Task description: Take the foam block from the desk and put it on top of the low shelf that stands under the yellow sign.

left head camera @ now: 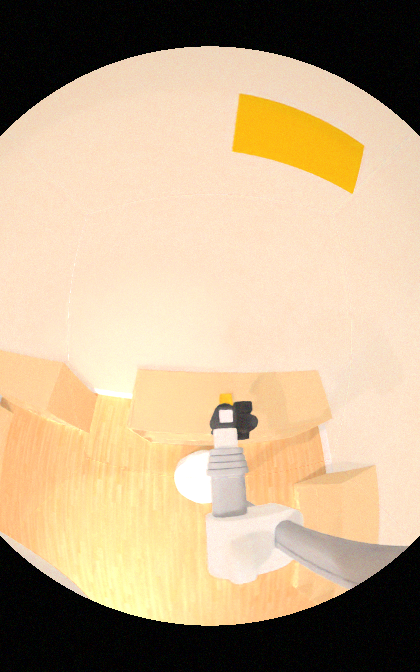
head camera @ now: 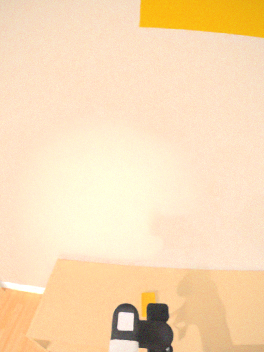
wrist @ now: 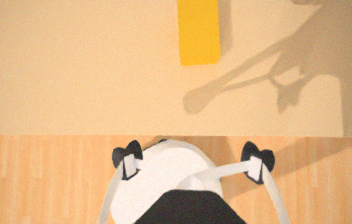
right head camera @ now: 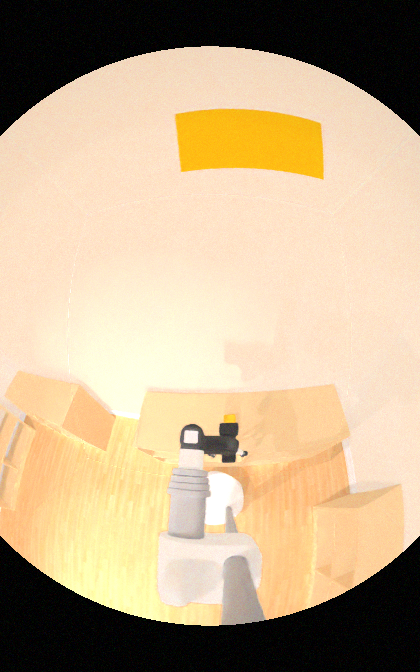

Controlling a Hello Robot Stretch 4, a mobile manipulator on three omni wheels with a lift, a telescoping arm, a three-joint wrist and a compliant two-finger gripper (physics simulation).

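Places are measured from the robot's base along level axes (x ahead, y left, z up), in centimetres.
Pixels of known places: gripper, fingertip midpoint: (wrist: pixel 190 153); robot's base, link origin: (wrist: pixel 171 186).
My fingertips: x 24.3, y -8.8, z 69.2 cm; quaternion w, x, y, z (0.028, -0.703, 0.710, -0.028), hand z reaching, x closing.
Note:
Ahead of a thing's pixels: the offset from my fingertips to its top centre. "spot": to the spot under its first point. Level surfaces: height alone.
The yellow foam block {dz -6.5, dx +18.0, dy -1.3 cm} (head camera: pixel 148 304) (left head camera: pixel 226 399) (right head camera: pixel 229 418) (wrist: pixel 199 33) lies on top of the low shelf {dz -11.0 cm} (head camera: pixel 90 300) (left head camera: pixel 175 400) (right head camera: pixel 175 415) (wrist: pixel 90 75). The yellow sign {spot: dz +96.1, dx +40.4, dy -6.3 cm} (head camera: pixel 205 15) (left head camera: pixel 297 142) (right head camera: pixel 250 142) is on the wall above that shelf. My gripper (wrist: pixel 190 153) is open and empty in the wrist view, with its two fingertips wide apart. It hangs in front of the shelf's front edge, over the white base, apart from the block. The arm and wrist hide part of the block in the head camera view. The desk cannot be told apart from the other furniture.
Another wooden unit (left head camera: pixel 32 377) (right head camera: pixel 45 400) stands at the left. A box-shaped wooden unit (left head camera: pixel 345 505) (right head camera: pixel 360 525) stands at the right. The wall rises right behind the shelf. The round white base (left head camera: pixel 192 477) (right head camera: pixel 225 497) (wrist: pixel 165 175) is on the floor in front of the shelf.

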